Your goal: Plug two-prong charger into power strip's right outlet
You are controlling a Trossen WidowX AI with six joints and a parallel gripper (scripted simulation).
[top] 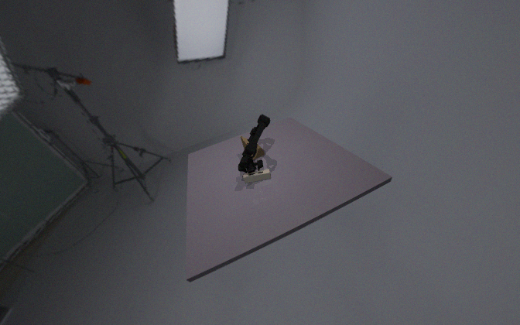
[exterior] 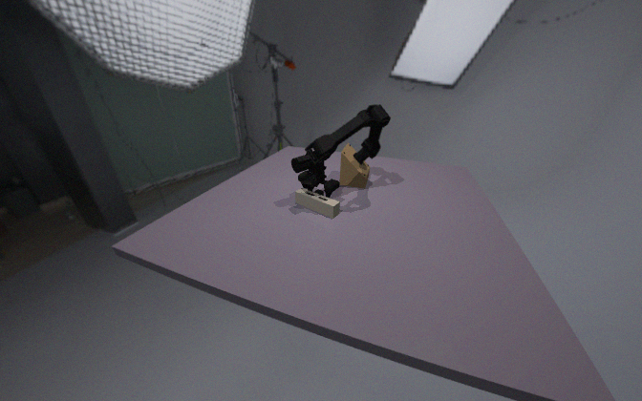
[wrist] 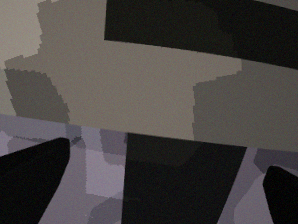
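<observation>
Right now my gripper tip is 3 cm short of the charger, 1 cm to the left of it and 1 cm below it.
</observation>
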